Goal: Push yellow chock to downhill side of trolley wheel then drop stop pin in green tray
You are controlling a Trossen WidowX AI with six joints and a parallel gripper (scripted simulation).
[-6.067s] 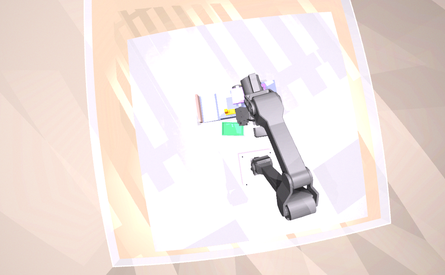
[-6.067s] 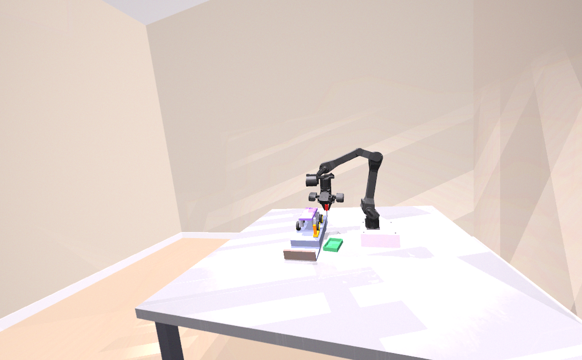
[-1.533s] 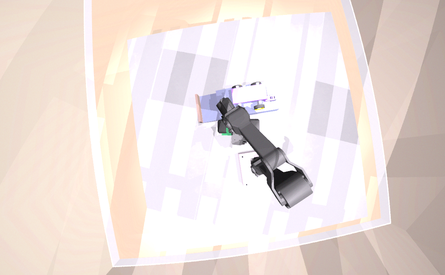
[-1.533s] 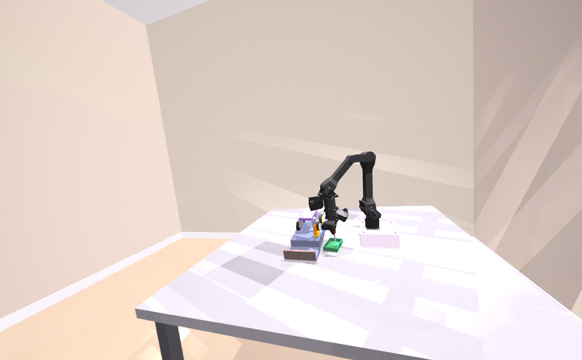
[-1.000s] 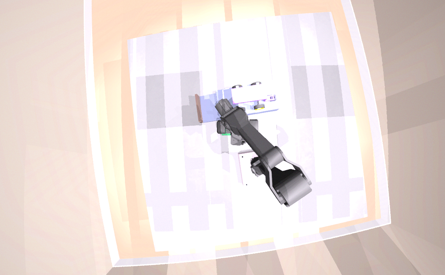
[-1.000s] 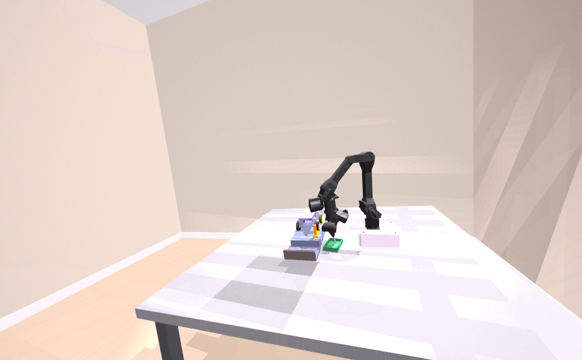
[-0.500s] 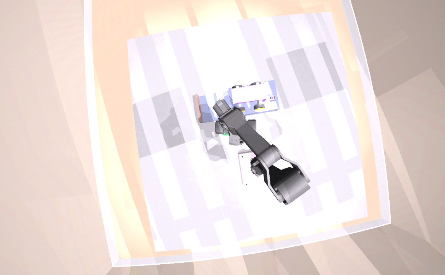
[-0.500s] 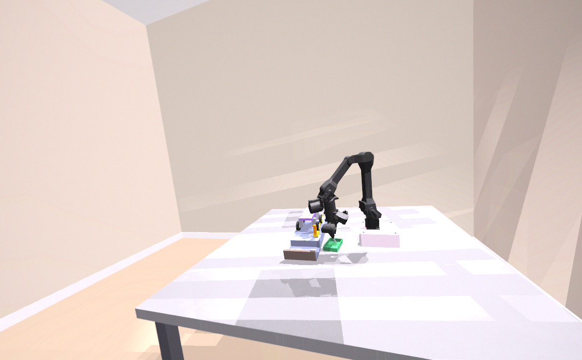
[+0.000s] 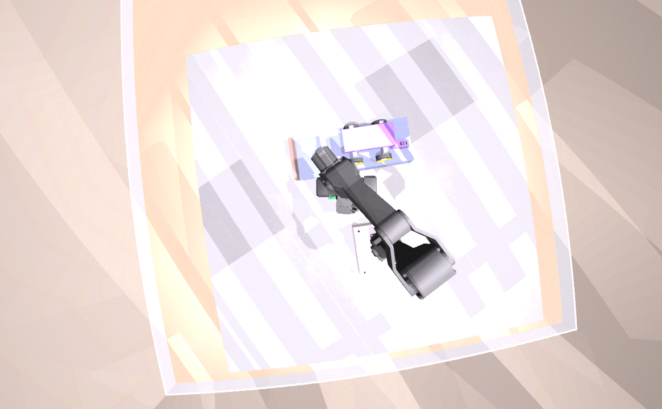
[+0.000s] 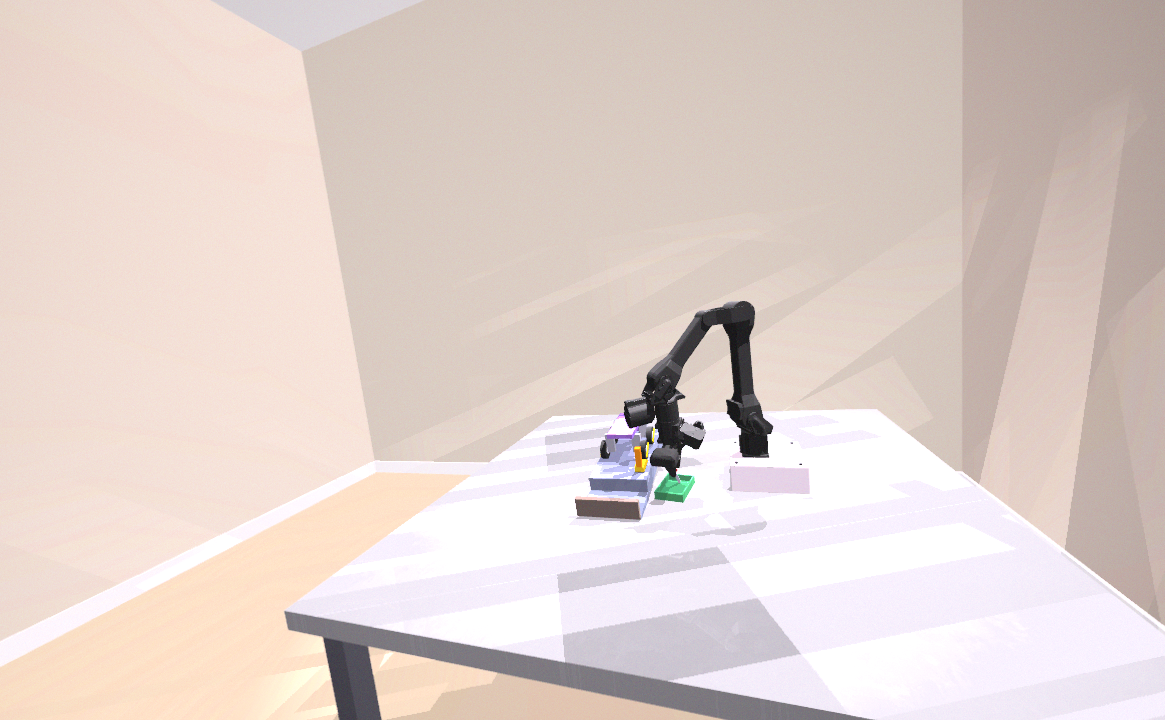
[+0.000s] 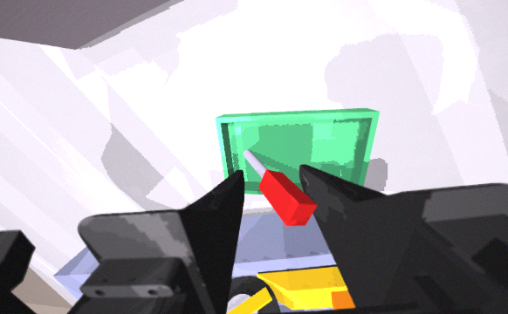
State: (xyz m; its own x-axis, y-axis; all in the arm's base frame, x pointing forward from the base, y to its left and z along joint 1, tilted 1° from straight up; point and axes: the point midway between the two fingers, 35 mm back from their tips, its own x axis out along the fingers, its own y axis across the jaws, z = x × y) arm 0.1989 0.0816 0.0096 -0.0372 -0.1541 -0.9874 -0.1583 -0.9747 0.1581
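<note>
Now: gripper tip right at the red-headed stop pin. Also, from my gripper tip: purple trolley 140 mm ahead, 80 mm to the right, 70 mm above; green tray 50 mm below, 10 mm to the left; yellow chock 90 mm ahead, 40 mm above, 10 mm to the left.
</note>
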